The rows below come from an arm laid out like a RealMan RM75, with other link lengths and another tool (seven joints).
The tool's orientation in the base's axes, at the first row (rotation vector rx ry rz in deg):
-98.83, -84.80, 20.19
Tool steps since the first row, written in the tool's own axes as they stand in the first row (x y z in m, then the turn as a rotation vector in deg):
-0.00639, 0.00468, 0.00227, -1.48, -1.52, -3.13
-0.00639, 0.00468, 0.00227, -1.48, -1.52, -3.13
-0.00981, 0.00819, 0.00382, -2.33, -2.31, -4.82
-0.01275, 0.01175, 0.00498, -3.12, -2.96, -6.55
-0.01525, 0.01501, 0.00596, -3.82, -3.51, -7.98
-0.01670, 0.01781, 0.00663, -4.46, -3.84, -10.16
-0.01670, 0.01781, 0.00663, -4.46, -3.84, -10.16
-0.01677, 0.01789, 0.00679, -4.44, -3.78, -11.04
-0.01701, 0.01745, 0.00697, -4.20, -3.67, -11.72
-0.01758, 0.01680, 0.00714, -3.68, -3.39, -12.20
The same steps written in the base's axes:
-0.00003, -0.00486, -0.00665, 0.65, -2.63, 2.64
-0.00003, -0.00486, -0.00665, 0.65, -2.63, 2.64
0.00043, -0.00731, -0.01115, 1.01, -4.10, 4.02
0.00131, -0.00946, -0.01530, 1.51, -5.52, 5.35
0.00222, -0.01130, -0.01900, 1.90, -6.74, 6.44
0.00331, -0.01230, -0.02186, 2.96, -8.20, 7.86
0.00331, -0.01230, -0.02186, 2.96, -8.20, 7.86
0.00324, -0.01230, -0.02204, 3.60, -8.53, 8.38
0.00275, -0.01246, -0.02190, 4.20, -8.57, 8.79
0.00203, -0.01293, -0.02170, 4.85, -8.28, 9.04

